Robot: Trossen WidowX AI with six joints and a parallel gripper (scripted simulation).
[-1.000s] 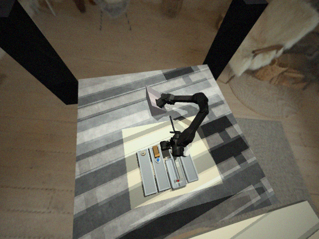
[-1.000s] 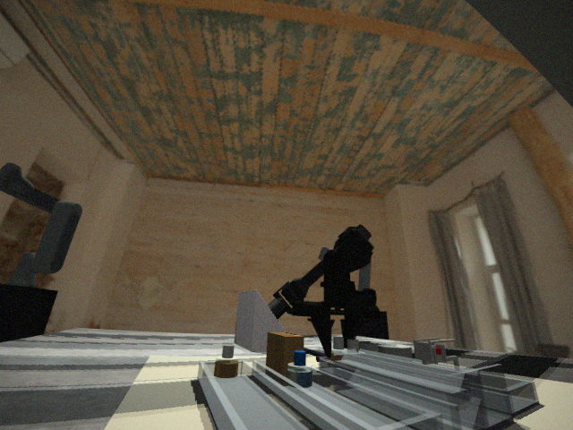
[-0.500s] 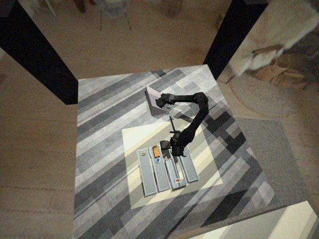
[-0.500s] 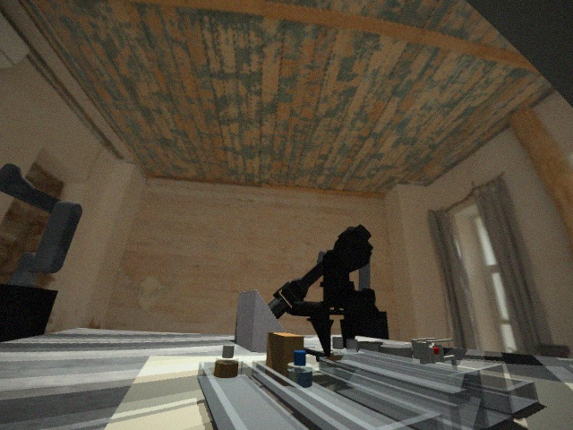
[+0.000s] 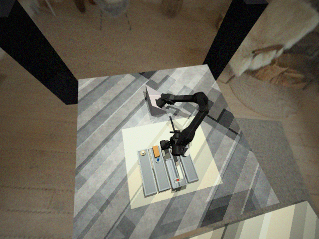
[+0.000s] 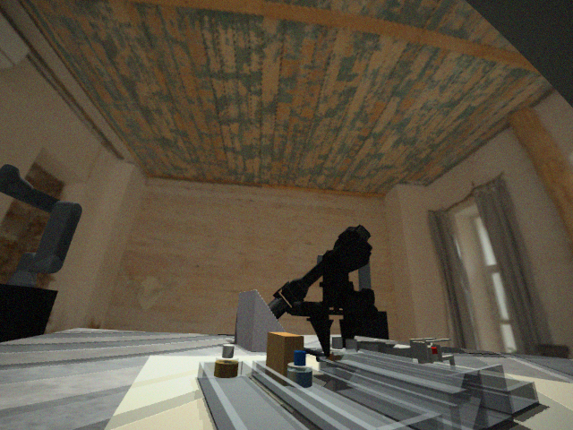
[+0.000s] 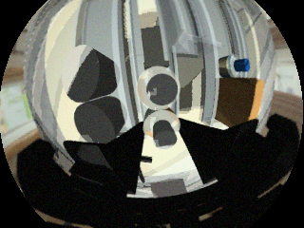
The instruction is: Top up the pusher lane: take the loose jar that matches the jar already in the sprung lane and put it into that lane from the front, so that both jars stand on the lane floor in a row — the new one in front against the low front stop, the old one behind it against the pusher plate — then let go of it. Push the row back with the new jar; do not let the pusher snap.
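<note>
The brown box is 120 mm to the right of my gripper tip, 30 mm ahead of it and 10 mm above it. The rest, counted from my gripper tip: blue-capped jar: 120 mm to the right, 90 mm ahead; then red mark: 230 mm ahead, 40 mm above, 20 mm to the right; then sprung lane: 160 mm ahead, 10 mm to the right, 10 mm below.
</note>
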